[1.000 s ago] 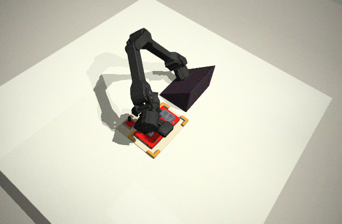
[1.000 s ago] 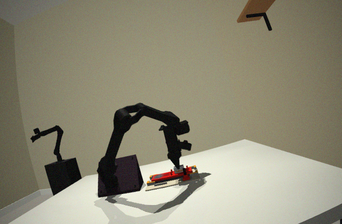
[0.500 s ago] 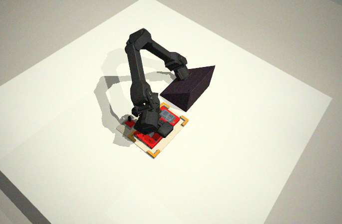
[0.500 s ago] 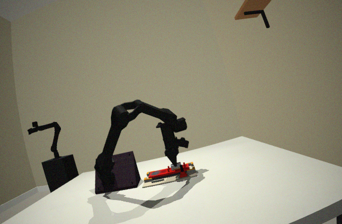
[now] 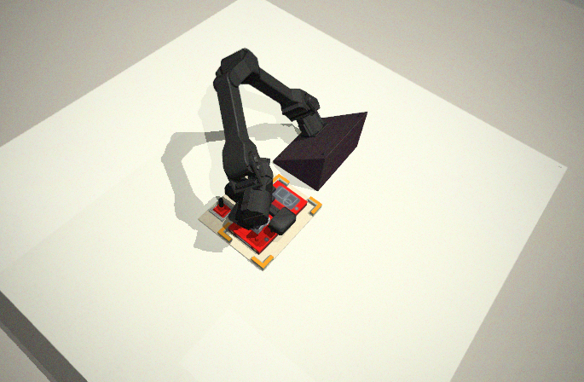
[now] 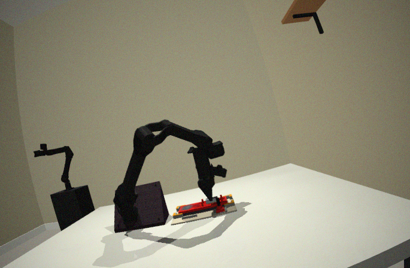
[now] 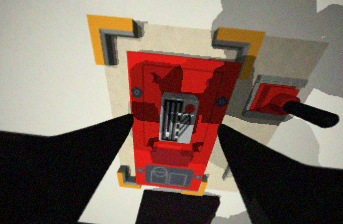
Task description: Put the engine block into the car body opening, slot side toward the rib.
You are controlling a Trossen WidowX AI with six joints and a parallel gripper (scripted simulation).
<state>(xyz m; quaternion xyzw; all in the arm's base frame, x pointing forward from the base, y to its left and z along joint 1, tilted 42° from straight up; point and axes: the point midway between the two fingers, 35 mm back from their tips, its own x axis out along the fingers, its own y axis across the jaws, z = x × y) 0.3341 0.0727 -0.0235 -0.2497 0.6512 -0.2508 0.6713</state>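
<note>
Right now my gripper tip is 2 cm above the grey engine block.
</note>
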